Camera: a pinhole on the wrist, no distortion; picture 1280 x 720 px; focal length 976.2 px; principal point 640.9 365.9 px. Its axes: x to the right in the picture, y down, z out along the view. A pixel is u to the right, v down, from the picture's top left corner.
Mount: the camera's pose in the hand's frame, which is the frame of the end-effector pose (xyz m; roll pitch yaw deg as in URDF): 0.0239 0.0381 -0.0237 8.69 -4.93 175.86
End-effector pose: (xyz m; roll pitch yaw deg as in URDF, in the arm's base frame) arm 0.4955 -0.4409 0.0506 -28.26 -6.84 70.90
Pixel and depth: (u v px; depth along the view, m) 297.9 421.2 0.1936
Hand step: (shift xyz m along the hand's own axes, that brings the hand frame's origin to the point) 0.1094 0.0504 0.1628
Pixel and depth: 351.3 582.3 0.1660
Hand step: 0.0866 0.0222 0.1411
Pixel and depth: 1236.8 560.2 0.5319
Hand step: -0.2541 0.0339 0.5440
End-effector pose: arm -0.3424 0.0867 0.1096 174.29 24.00 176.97
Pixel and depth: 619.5 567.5 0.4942
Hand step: 0.0760 0.0080 0.4775
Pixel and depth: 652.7 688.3 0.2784
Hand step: 0.0418 -0.0122 0.2646
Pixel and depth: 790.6 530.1 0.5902
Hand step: -0.0154 0.0320 0.5803
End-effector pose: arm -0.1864 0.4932 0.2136 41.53 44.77 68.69
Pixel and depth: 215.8 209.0 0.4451
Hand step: 0.2633 0.1591 0.3872
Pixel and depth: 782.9 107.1 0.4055
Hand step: 0.0103 0.2071 0.3645
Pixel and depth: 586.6 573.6 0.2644
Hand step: 0.0605 0.0197 0.2439
